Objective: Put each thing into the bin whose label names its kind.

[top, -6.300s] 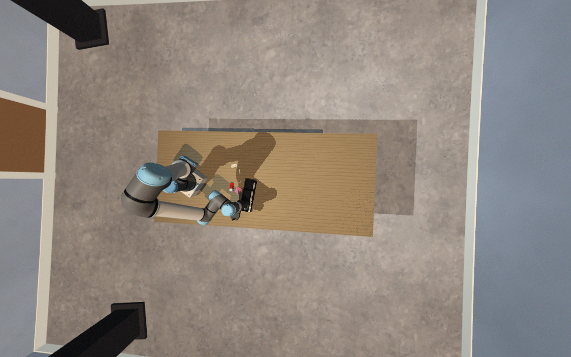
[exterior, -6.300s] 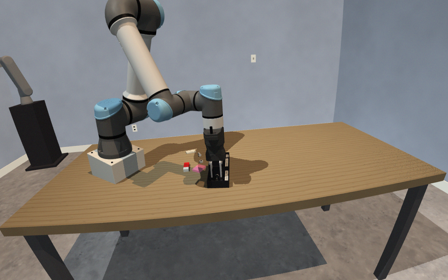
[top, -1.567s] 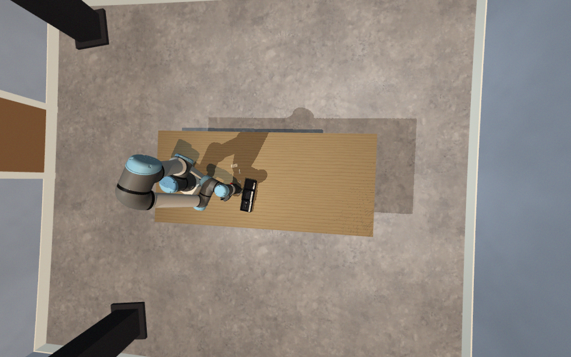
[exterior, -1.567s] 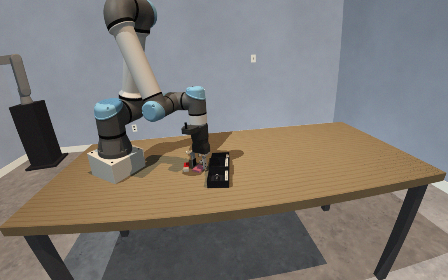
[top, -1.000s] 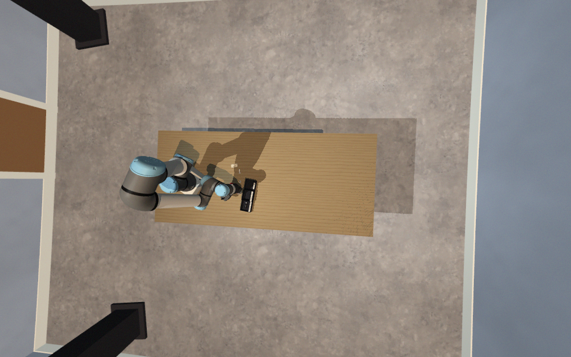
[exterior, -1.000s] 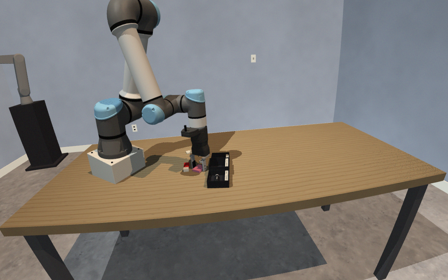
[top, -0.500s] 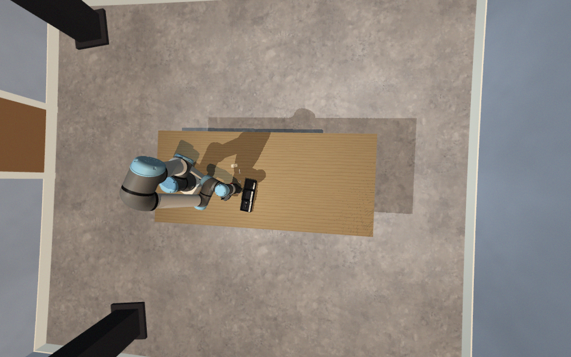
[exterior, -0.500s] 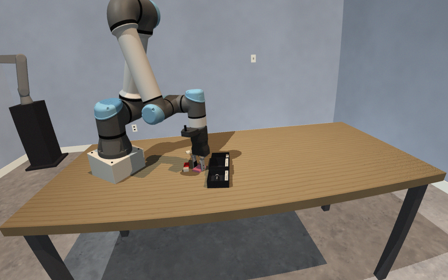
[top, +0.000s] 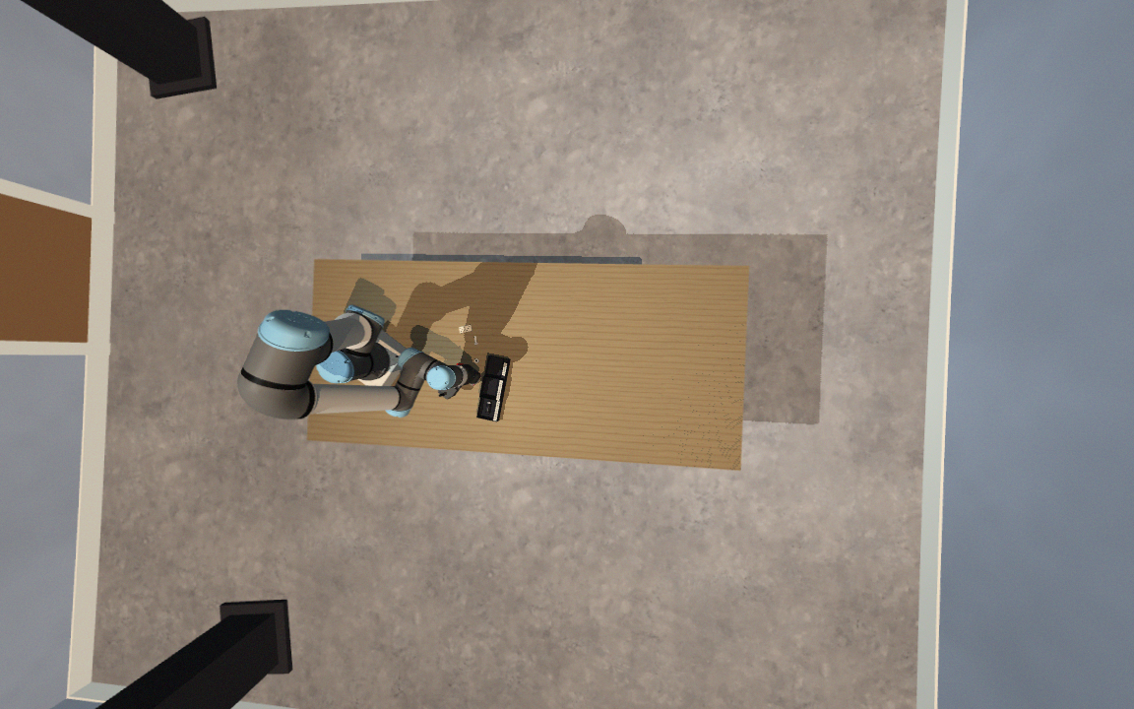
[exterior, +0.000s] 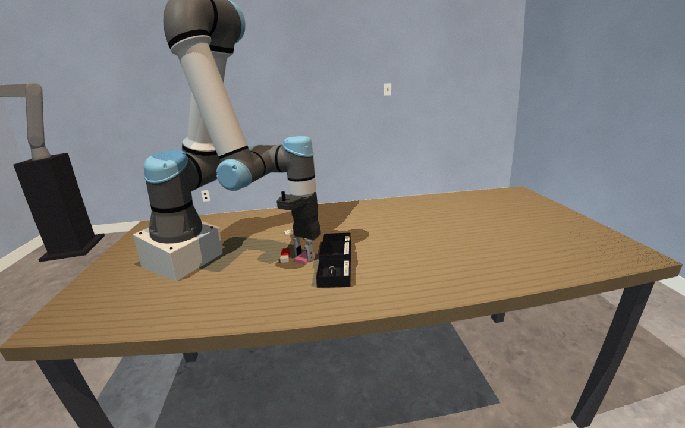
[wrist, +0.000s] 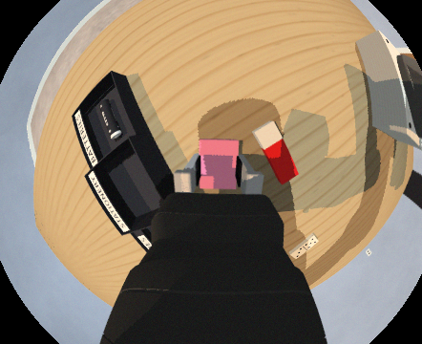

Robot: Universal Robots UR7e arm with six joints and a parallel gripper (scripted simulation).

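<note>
My hand is 80 mm short of the black bin tray and 50 mm to the left of it. From my hand the other things lie so: red block (60 mm behind, 30 mm to the left, 10 mm below); then hex nut (70 mm to the left, 20 mm below, 20 mm ahead); then pink eraser (10 mm below).
</note>
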